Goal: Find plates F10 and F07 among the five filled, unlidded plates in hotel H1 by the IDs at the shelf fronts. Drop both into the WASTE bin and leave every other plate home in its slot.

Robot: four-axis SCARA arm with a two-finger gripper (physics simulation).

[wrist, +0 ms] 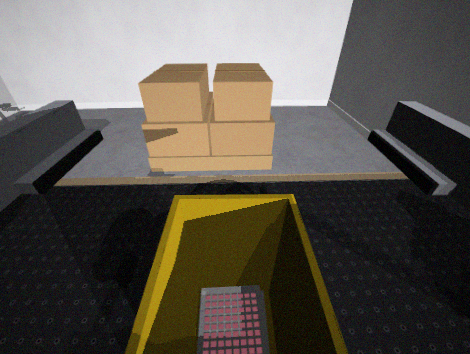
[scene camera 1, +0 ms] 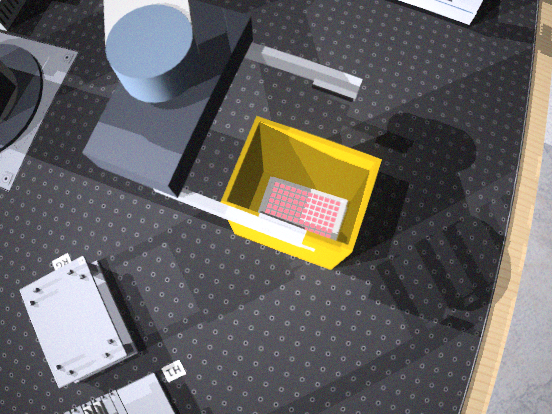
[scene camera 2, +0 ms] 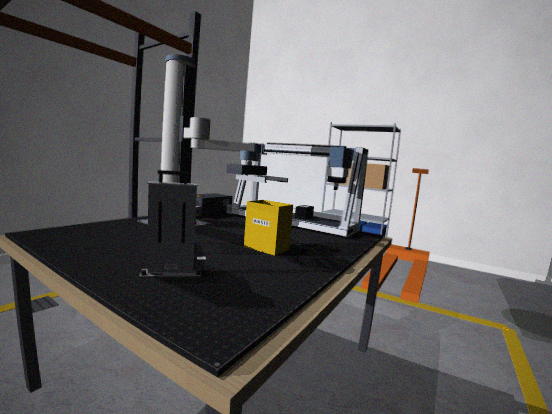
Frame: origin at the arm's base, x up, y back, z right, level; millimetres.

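Seen in the pictures: gripper, between the fingertips: (wrist: 235, 119) (scene camera 1: 333, 159) (scene camera 2: 277, 180).
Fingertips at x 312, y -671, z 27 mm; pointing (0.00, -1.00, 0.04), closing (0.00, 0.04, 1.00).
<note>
A point is followed by its place in that frame.
My gripper (scene camera 1: 334, 167) @(y -671, x 312, z 27 mm) (scene camera 2: 281, 179) @(y -671, x 312, z 27 mm) (wrist: 235, 119) @(y -671, x 312, z 27 mm) is open and empty above the yellow WASTE bin (scene camera 1: 242, 222) (scene camera 2: 269, 227) @(y -689, x 123, z 86 mm) (wrist: 159, 272) @(y -648, x 211, z -27 mm), its two long fingers wide apart. A plate with pink wells (scene camera 1: 305, 206) @(y -656, x 42, z 11 mm) (wrist: 231, 320) @(y -672, x 47, z 22 mm) lies low inside the bin, partly shaded and partly behind the lower finger in scene camera 1. No ID can be read on it, and whether another plate lies under it is hidden. A corner of hotel H1 (scene camera 1: 147, 392) @(y -521, x 21, z 364 mm) shows at the bottom of scene camera 1, by its H1 label (scene camera 1: 174, 371) @(y -548, x 13, z 319 mm). Its shelf-front IDs do not show.
A pale RG stand (scene camera 1: 75, 322) @(y -392, x 73, z 297 mm) with small pegs is left of the bin in scene camera 1. A dark tower (scene camera 2: 172, 220) @(y -591, x 184, z 491 mm) stands left of the bin in scene camera 2, and a gantry frame (scene camera 2: 353, 195) @(y -847, x 245, z -506 mm) stands behind it. Stacked cardboard boxes (wrist: 175, 102) stand beyond the table.
</note>
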